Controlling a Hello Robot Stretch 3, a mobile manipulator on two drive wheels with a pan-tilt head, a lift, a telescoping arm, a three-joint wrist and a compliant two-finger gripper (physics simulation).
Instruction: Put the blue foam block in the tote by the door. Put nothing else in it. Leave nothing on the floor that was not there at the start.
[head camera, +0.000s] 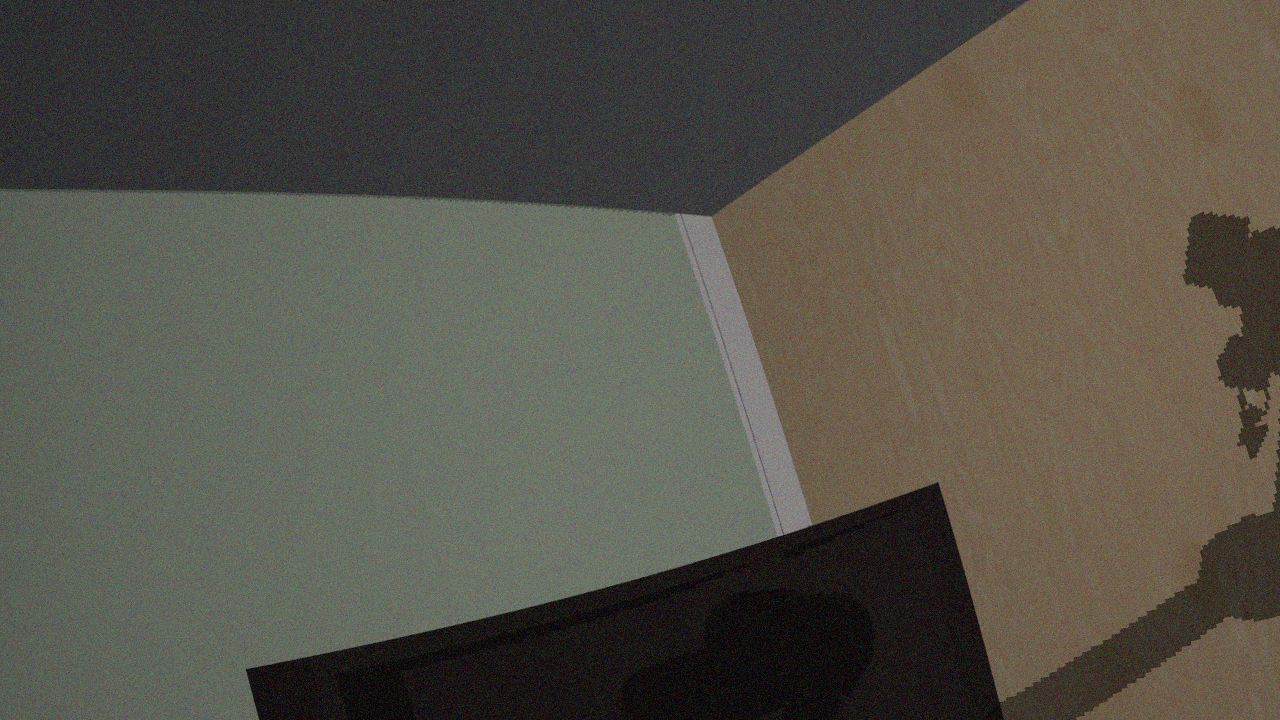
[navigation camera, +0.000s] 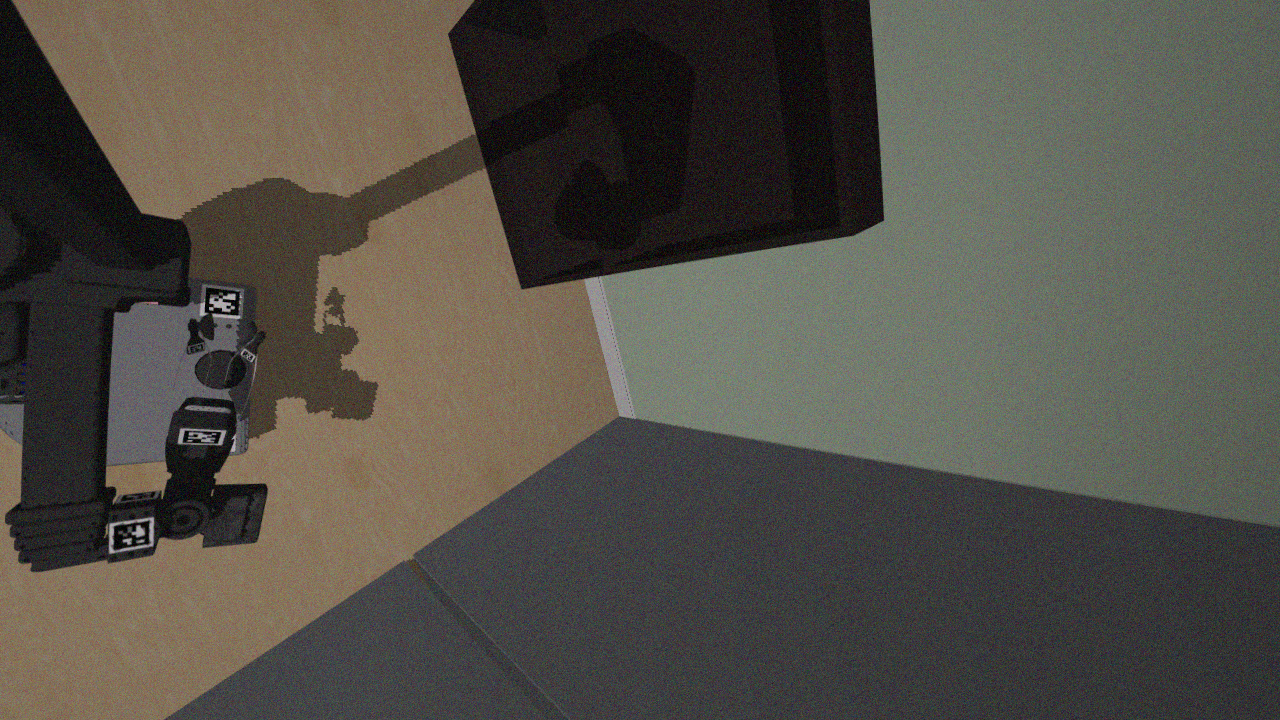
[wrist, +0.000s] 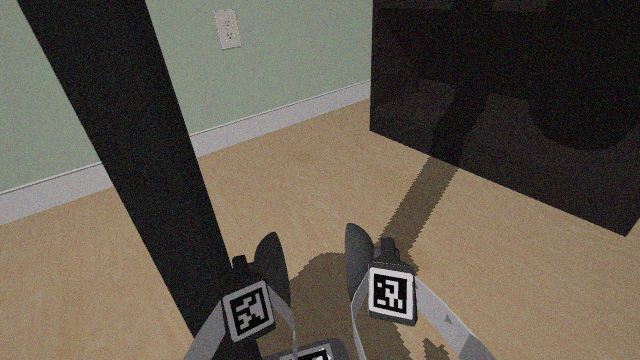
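Seen in the pictures: gripper, between the fingertips: (navigation camera: 231, 318) (wrist: 314, 252); robot's base, origin of its link: (navigation camera: 220, 366).
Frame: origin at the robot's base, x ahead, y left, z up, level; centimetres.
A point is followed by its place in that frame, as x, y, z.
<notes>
My gripper (navigation camera: 225, 335) {1.1, 8.9, 39.0} (wrist: 314, 252) {1.1, 8.9, 39.0} is open, with no object between its fingertips. In the wrist view it hangs above the wooden floor (wrist: 295, 185) {7.4, 74.3, 0.0}, with a shadow below and between the fingers. In the navigation view it sits at the left, above my grey base (navigation camera: 147, 385) {-9.3, -3.0, 16.0}. The blue foam block and the tote by the door do not show in these views.
A dark shelf unit (head camera: 953, 591) {66.8, 46.2, 5.4} (navigation camera: 501, 205) {63.1, 55.2, 2.8} (wrist: 500, 172) {62.8, 55.7, 3.8} stands near the green wall (head camera: 402, 376) {116.1, 8.8, 73.8} (navigation camera: 1029, 268) {107.6, 28.4, 131.0} (wrist: 280, 60) {13.0, 122.0, 26.6}. My black mast (wrist: 140, 130) {-6.2, 11.6, 46.9} crosses the wrist view's left. A dark grey wall (head camera: 447, 98) {103.2, -28.3, 73.6} (navigation camera: 805, 582) {82.7, -37.1, 98.2} meets the floor. A wall outlet (wrist: 228, 29) {-3.8, 114.2, 39.9} shows.
</notes>
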